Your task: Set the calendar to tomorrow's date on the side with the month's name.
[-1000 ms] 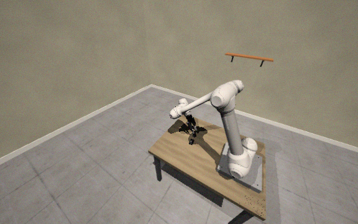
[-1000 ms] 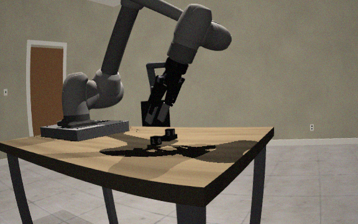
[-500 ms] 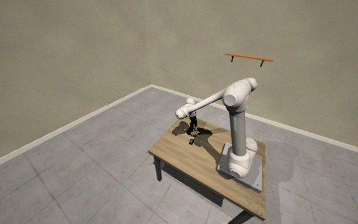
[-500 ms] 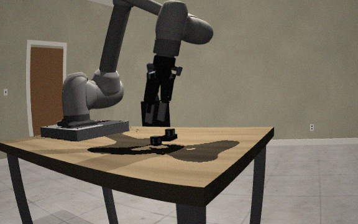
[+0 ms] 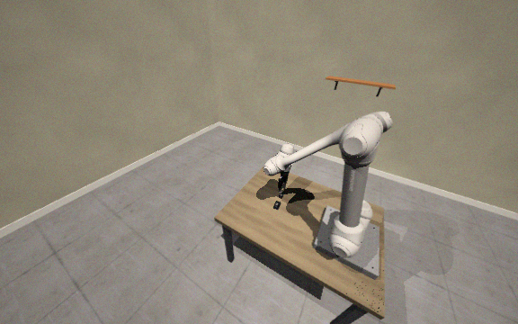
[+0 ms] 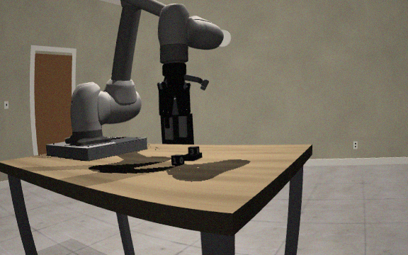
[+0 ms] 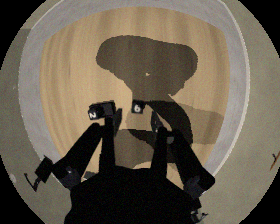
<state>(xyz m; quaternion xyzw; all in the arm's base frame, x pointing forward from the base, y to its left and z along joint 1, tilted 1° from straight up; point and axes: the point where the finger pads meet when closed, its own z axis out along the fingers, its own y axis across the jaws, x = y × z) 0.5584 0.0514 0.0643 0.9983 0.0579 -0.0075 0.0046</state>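
Now: hand 10 cm above the dark cube. The rest, counted from my hand: dark calendar tray (10 cm to the left, 10 cm below, 4 cm behind).
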